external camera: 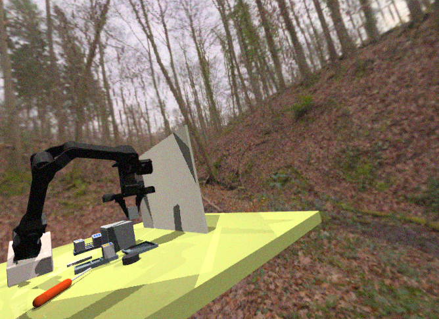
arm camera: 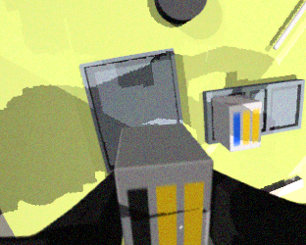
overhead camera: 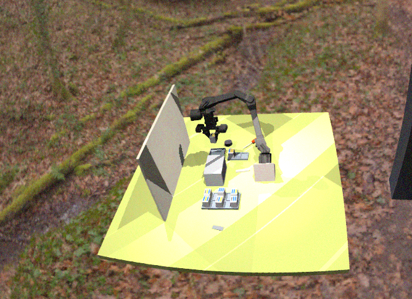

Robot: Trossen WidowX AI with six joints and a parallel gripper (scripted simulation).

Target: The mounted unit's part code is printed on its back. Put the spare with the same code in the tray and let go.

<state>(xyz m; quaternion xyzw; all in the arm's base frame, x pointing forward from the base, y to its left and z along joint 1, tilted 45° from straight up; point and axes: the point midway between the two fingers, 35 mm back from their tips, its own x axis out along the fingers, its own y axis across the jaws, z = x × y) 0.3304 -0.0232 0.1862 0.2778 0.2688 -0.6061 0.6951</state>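
My gripper tip is 1 cm short of the flat tray and 12 cm above it. Also, from my gripper tip: grey rack: 14 cm behind, 12 cm below; then mounted unit: 5 cm behind, 19 cm to the left, 8 cm below; then black puck: 4 cm behind, 12 cm to the right, 12 cm below.
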